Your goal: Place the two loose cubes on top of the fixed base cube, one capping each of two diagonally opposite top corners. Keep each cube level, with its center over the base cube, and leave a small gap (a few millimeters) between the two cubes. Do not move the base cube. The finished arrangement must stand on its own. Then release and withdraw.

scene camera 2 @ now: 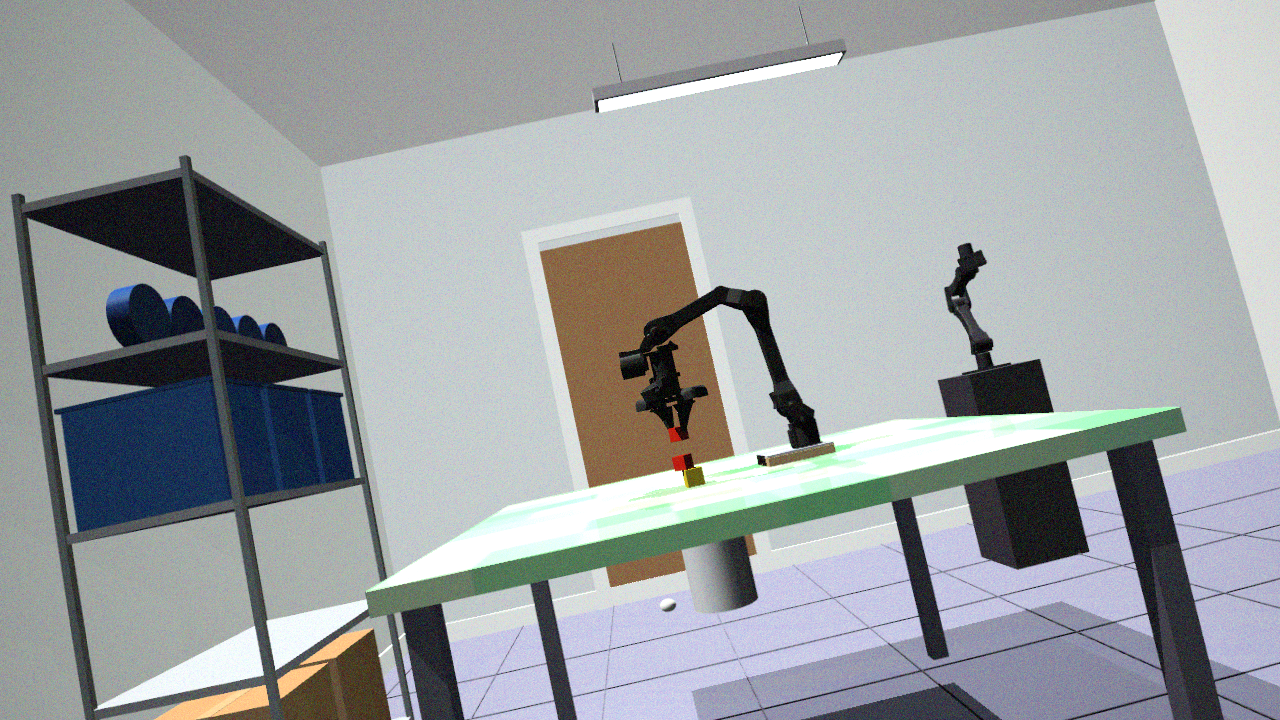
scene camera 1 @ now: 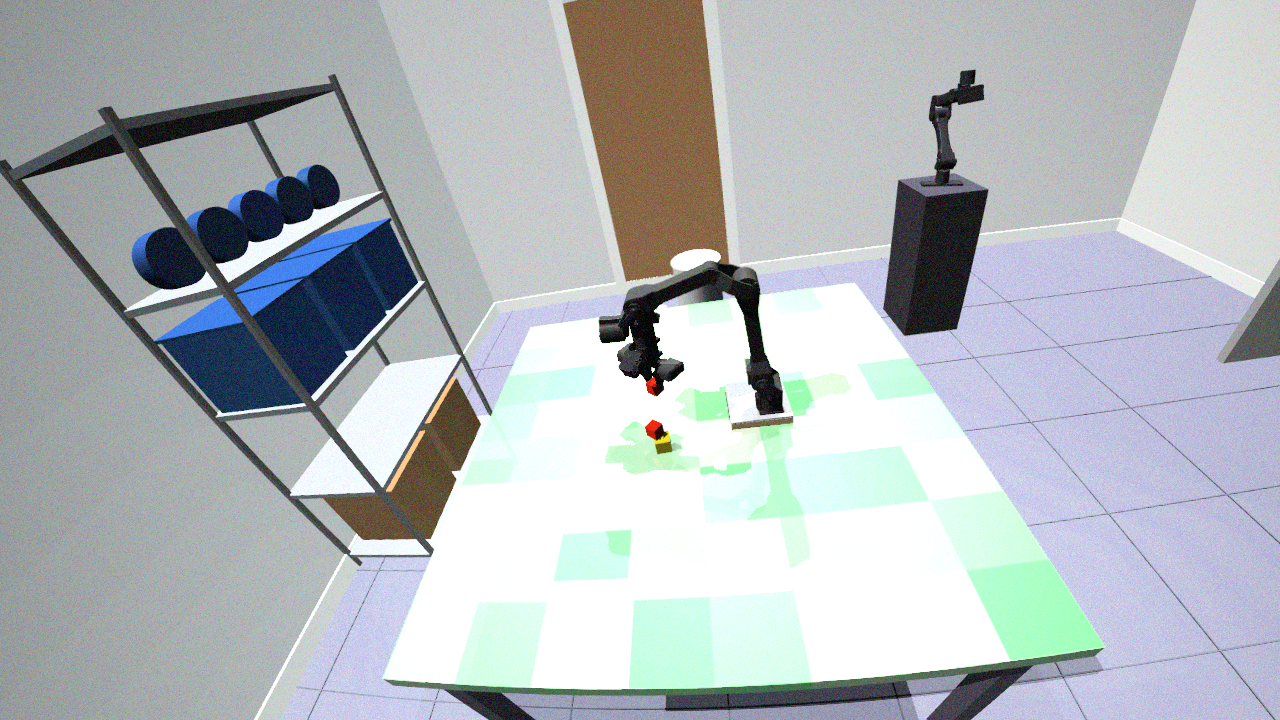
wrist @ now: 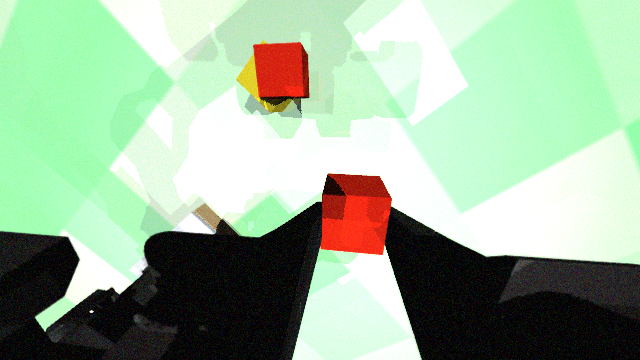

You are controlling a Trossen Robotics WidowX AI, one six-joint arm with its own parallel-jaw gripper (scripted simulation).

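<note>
My gripper (scene camera 2: 678, 433) carries a red cube (wrist: 355, 208). I can see my gripper (scene camera 1: 655, 386) from elsewhere too, and again as my gripper (wrist: 352, 210). A yellow base cube (wrist: 247, 78) is also there for me to see.
</note>
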